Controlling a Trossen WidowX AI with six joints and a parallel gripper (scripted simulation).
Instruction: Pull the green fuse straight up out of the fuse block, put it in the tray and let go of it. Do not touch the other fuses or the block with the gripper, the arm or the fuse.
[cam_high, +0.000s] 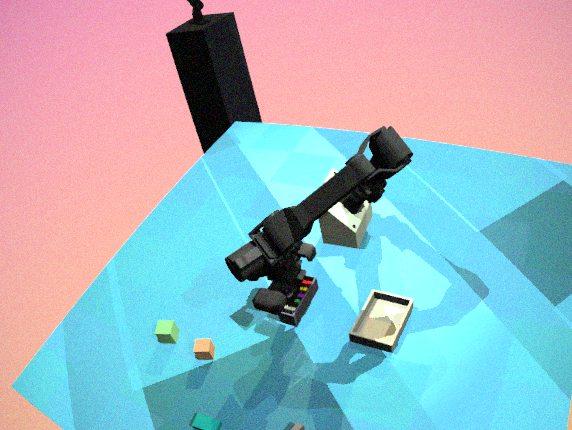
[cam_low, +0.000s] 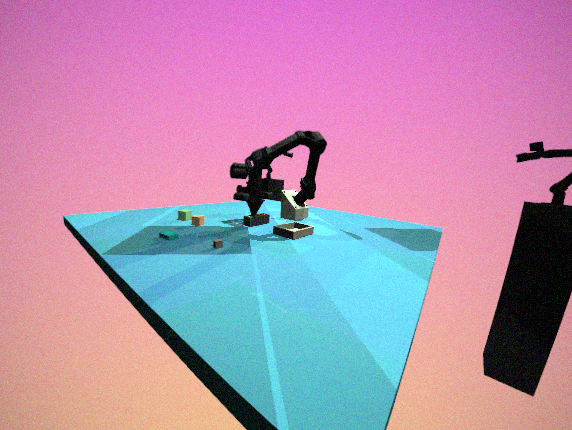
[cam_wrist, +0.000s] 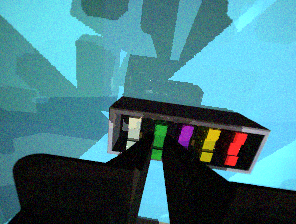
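My gripper tip is now 3 cm past the tray, 20 cm to the right of it and 4 cm above it. From my gripper tip the other things lie so: orange cube (19 cm ahead, 13 cm to the right, 2 cm below); then green fuse (1 cm below); then green cube (19 cm ahead, 25 cm to the right, 2 cm below).
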